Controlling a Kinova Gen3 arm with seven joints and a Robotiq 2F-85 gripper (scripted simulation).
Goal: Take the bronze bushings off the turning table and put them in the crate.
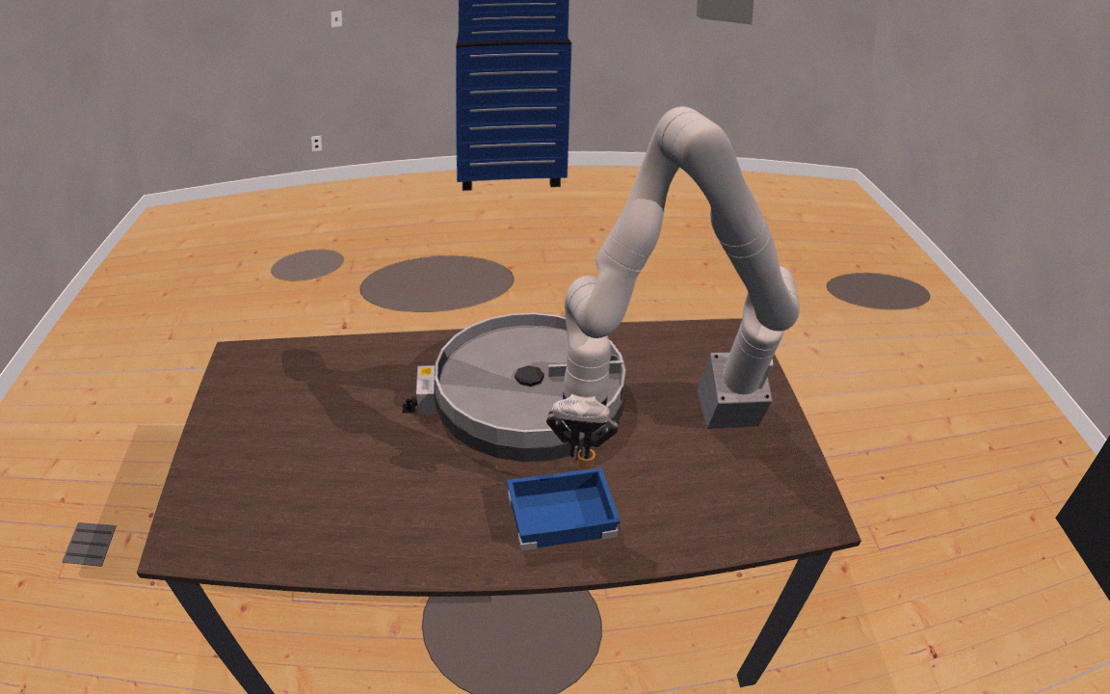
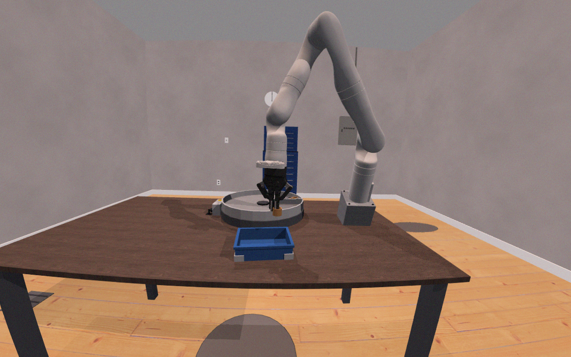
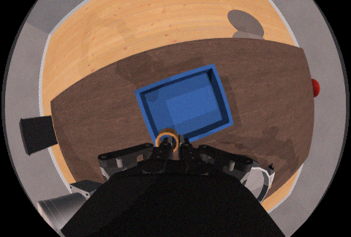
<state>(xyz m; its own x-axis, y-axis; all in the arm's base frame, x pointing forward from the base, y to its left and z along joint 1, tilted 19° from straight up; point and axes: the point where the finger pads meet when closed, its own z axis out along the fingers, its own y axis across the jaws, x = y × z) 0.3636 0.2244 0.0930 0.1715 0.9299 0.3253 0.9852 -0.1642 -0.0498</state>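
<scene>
The blue crate is 12 cm below my hand, 4 cm to the left of it and 3 cm ahead of it. Round my hand: round grey turning table: 33 cm to the right, 10 cm below, 10 cm ahead.
</scene>
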